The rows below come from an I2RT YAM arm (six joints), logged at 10 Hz.
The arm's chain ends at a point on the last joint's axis. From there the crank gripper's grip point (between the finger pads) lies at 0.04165 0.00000 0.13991 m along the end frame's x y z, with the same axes.
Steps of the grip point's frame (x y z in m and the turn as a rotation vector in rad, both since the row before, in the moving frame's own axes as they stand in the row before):
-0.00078, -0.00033, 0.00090, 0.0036, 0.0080, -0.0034
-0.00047, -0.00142, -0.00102, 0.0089, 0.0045, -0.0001
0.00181, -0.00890, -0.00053, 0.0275, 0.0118, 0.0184
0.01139, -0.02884, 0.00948, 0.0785, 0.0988, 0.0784
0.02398, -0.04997, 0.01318, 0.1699, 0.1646, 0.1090
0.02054, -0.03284, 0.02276, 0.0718, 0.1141, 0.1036
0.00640, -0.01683, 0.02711, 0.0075, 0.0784, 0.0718
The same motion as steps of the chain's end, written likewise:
-0.00190, 0.00032, 0.00124, 0.0036, 0.0080, -0.0034
-0.00110, -0.00017, -0.00083, 0.0089, 0.0045, -0.0001
0.00013, -0.00584, 0.00001, 0.0275, 0.0118, 0.0184
-0.00248, -0.02185, 0.01456, 0.0785, 0.0988, 0.0784
0.00073, -0.03278, 0.02347, 0.1699, 0.1646, 0.1090
0.00463, -0.02813, 0.02860, 0.0718, 0.1141, 0.1036
-0.00435, -0.01917, 0.03079, 0.0075, 0.0784, 0.0718

